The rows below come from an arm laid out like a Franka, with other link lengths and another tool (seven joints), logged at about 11 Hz.
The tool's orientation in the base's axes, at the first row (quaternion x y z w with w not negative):
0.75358, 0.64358, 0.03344, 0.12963
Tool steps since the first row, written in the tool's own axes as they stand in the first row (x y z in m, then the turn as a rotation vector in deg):
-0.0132, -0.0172, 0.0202, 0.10, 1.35, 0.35
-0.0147, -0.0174, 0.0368, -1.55, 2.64, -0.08
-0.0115, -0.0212, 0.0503, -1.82, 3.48, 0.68
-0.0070, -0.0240, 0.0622, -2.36, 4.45, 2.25
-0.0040, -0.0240, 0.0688, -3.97, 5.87, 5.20
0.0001, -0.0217, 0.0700, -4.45, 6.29, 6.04
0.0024, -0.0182, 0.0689, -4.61, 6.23, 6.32
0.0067, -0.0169, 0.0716, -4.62, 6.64, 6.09
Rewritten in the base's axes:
-0.0144, -0.0136, -0.0220, 1.39, -0.14, -0.03
-0.0112, -0.0176, -0.0379, 2.26, -1.87, 0.89
-0.0114, -0.0160, -0.0522, 3.18, -2.36, 0.39
-0.0107, -0.0130, -0.0649, 4.37, -3.27, -0.83
-0.0088, -0.0111, -0.0716, 6.10, -5.49, -3.15
-0.0056, -0.0076, -0.0727, 6.61, -6.14, -3.81
-0.0021, -0.0056, -0.0710, 6.58, -6.33, -4.07
0.0004, -0.0020, -0.0738, 6.92, -6.37, -3.75

